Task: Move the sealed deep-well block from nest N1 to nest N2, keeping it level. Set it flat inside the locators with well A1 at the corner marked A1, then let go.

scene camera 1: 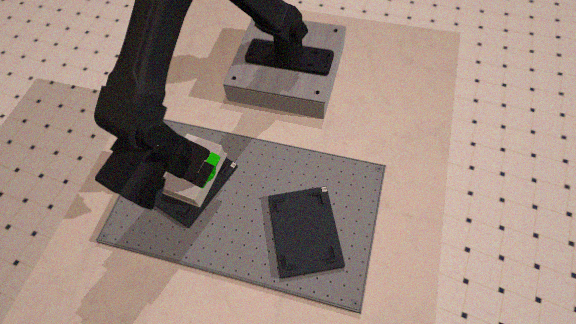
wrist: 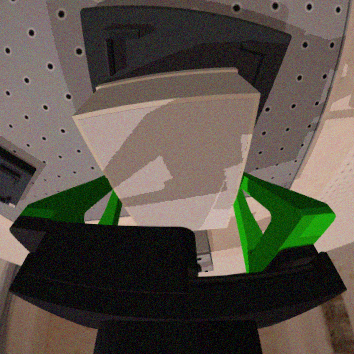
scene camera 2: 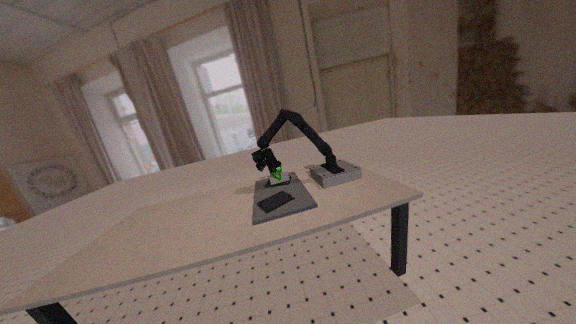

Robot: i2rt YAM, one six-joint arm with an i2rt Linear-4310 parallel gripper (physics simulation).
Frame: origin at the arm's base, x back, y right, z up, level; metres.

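Seen in the pictures: gripper, between the fingertips: (scene camera 1: 195,167) (wrist: 176,174) (scene camera 2: 280,177); arm's base, origin of its link: (scene camera 1: 289,58) (scene camera 2: 331,168).
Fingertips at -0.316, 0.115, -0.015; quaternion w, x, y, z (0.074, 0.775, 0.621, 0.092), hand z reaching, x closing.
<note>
Pixels of each thing's top centre, then the offset from my fingertips to it, as dx, dy, dz. "*": a spot on its surface instead. Level surfaces: height alone.
- dark left nest, centre of its top: (wrist: 179,138) (scene camera 1: 189,178) (scene camera 2: 277,179) -0.022, +0.008, -0.016
- dark nest, centre of its top: (scene camera 1: 304,228) (scene camera 2: 274,198) -0.065, -0.248, -0.016
- small pale tag, a spot on its surface: (scene camera 1: 324,189) * +0.025, -0.266, -0.022
- grey perforated board, centre of its top: (wrist: 51,147) (scene camera 1: 245,201) (scene camera 2: 278,190) -0.034, -0.116, -0.033
- table, height of its surface: dz -0.047
The pale, sealed deep-well block (scene camera 1: 184,194) (scene camera 2: 285,177) (wrist: 180,150) is held above the left nest and looks about level. My gripper (scene camera 1: 196,171) (scene camera 2: 277,173) (wrist: 176,174) is shut on it, with green fingers on two opposite sides. The dark left nest (scene camera 1: 188,218) (wrist: 185,27) lies beneath the block, partly hidden, with locators showing in the wrist view. The other dark nest (scene camera 1: 306,232) (scene camera 2: 275,201) (wrist: 12,175) holds no block. It has corner locators and a small pale tag (scene camera 1: 324,189) at one corner. The tag's lettering is too small to read.
Both nests lie on a grey perforated board (scene camera 1: 240,210) (scene camera 2: 301,200) on the table (scene camera 1: 410,150) (scene camera 2: 165,225). The arm's grey base block (scene camera 1: 275,97) (scene camera 2: 340,177) stands behind the board. The arm reaches over the board's left end.
</note>
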